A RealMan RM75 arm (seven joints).
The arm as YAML. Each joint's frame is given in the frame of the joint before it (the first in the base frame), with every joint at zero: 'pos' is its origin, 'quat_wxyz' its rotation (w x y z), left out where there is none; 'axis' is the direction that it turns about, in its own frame. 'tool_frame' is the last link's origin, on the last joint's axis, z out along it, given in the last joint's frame.
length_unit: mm
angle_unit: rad
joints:
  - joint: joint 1
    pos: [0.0, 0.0, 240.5]
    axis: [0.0, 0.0, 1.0]
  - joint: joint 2
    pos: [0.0, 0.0, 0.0]
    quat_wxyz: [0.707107, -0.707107, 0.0, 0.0]
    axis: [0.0, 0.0, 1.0]
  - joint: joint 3
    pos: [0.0, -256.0, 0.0]
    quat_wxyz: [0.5, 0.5, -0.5, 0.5]
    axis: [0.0, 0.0, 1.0]
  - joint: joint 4
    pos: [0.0, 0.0, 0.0]
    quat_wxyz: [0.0, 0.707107, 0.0, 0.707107]
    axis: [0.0, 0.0, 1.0]
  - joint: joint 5
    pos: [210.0, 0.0, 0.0]
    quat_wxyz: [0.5, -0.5, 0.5, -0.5]
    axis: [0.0, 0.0, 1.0]
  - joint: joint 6
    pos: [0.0, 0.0, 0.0]
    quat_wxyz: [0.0, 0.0, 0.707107, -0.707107]
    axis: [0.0, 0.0, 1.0]
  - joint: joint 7
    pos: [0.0, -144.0, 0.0]
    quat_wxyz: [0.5, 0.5, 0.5, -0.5]
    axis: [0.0, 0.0, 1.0]
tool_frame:
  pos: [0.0, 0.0, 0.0]
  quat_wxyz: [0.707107, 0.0, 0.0, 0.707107]
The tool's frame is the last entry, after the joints.
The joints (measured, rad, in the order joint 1, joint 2, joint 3, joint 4, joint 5, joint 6, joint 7), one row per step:
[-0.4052, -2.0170, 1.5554, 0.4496, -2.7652, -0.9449, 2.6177]
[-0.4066, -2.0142, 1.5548, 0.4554, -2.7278, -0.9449, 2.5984]
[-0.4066, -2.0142, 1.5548, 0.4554, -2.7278, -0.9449, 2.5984]
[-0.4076, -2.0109, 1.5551, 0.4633, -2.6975, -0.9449, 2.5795]
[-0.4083, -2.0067, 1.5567, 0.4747, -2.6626, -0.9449, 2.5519]
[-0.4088, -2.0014, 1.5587, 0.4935, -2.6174, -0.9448, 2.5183]
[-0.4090, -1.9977, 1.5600, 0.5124, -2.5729, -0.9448, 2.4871]
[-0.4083, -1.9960, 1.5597, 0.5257, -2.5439, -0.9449, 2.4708]
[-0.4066, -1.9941, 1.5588, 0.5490, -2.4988, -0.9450, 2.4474]
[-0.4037, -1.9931, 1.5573, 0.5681, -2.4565, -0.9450, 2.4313]
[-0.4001, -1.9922, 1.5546, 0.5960, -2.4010, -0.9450, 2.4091]
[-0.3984, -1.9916, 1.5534, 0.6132, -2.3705, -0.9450, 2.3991]
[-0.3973, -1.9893, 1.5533, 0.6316, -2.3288, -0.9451, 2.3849]
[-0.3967, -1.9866, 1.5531, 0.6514, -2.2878, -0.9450, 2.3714]
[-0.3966, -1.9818, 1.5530, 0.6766, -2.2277, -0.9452, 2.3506]
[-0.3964, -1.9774, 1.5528, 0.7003, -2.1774, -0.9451, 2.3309]
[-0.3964, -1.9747, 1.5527, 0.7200, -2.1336, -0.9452, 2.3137]
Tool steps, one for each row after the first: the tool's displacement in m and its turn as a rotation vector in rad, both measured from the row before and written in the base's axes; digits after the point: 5 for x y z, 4 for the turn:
[0.00185, -0.00035, -0.00212, -0.0238, 0.0116, -0.0138]
[0.00000, 0.00000, 0.00000, 0.0000, 0.0000, 0.0000]
[0.00203, 0.00004, -0.00113, -0.0193, 0.0076, -0.0126]
[0.00266, 0.00005, -0.00117, -0.0242, 0.0048, -0.0137]
[0.00419, 0.00027, -0.00115, -0.0290, 0.0084, -0.0207]
[0.00419, -0.00001, -0.00155, -0.0277, 0.0093, -0.0199]
[0.00267, -0.00016, -0.00094, -0.0154, 0.0086, -0.0140]
[0.00459, -0.00027, -0.00136, -0.0219, 0.0147, -0.0235]
[0.00298, -0.00097, -0.00165, -0.0187, 0.0187, -0.0201]
[0.00450, -0.00098, -0.00178, -0.0227, 0.0239, -0.0274]
[0.00293, -0.00035, -0.00075, -0.0107, 0.0153, -0.0179]
[0.00263, -0.00072, -0.00126, -0.0170, 0.0238, -0.0210]
[0.00289, -0.00040, -0.00082, -0.0151, 0.0246, -0.0222]
[0.00296, -0.00074, -0.00118, -0.0230, 0.0378, -0.0286]
[0.00269, -0.00037, -0.00044, -0.0179, 0.0313, -0.0236]
[0.00220, -0.00050, -0.00081, -0.0157, 0.0271, -0.0192]

